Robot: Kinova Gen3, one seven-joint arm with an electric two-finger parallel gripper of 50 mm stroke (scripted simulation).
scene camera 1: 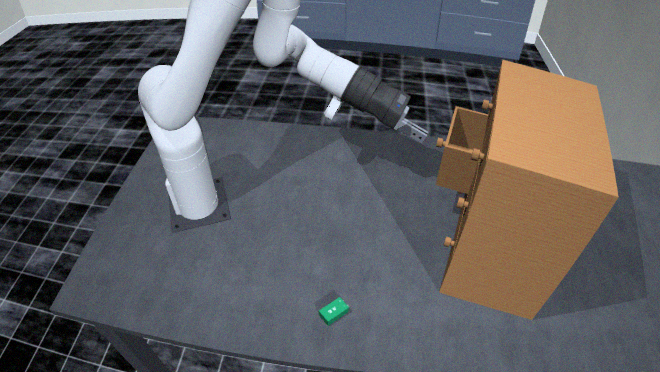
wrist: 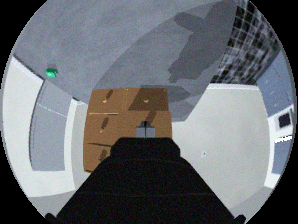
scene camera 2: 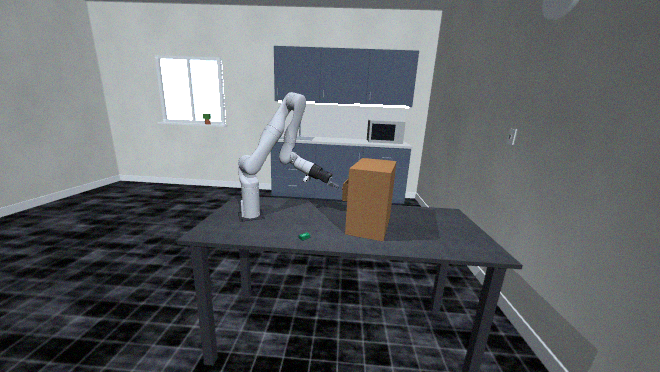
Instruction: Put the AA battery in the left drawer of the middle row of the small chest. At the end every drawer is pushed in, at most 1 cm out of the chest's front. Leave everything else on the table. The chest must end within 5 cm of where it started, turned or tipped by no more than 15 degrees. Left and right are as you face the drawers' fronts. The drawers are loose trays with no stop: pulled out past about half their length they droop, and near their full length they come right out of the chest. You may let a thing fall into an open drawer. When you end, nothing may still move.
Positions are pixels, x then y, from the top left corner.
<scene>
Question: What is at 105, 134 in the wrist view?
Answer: A drawer.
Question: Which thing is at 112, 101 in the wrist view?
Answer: A drawer.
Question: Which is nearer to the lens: the wooden chest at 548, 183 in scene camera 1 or the drawer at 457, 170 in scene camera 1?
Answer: The wooden chest.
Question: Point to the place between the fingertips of my gripper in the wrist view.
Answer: At 145, 126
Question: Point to a drawer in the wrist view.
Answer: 127, 120
</scene>
